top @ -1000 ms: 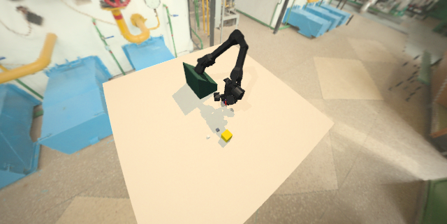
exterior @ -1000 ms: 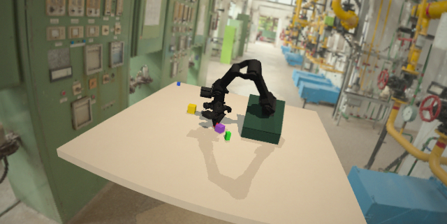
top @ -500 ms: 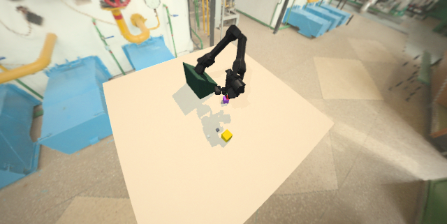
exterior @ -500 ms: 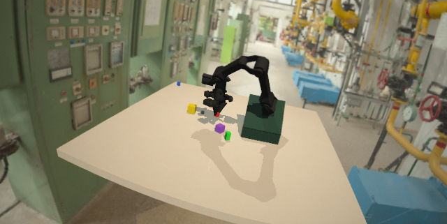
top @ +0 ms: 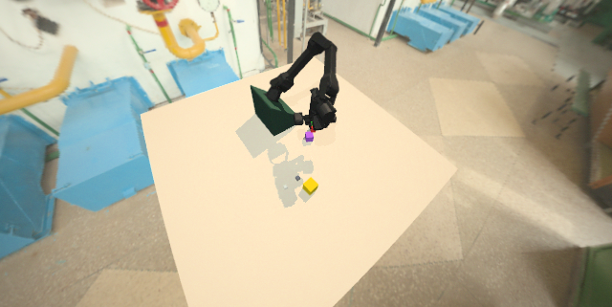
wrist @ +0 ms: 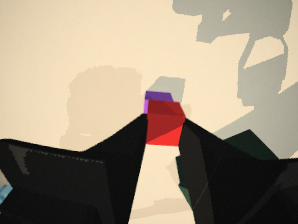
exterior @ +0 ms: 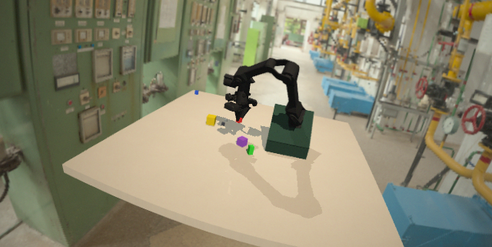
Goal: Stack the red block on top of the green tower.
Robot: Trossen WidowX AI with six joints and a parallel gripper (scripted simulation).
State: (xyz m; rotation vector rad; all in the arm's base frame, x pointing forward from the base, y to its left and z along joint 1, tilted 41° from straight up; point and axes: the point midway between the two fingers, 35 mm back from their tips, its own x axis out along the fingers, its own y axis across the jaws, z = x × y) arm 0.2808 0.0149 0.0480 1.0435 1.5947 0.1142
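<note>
The purple block is 10 cm below my gripper tip, 3 cm behind it and 2 cm to the left of it. The rest, counted from my gripper tip: small blue block 69 cm to the right, 43 cm ahead, 11 cm below; small red block right at my gripper tip; yellow block 18 cm ahead, 17 cm to the right, 10 cm below.
</note>
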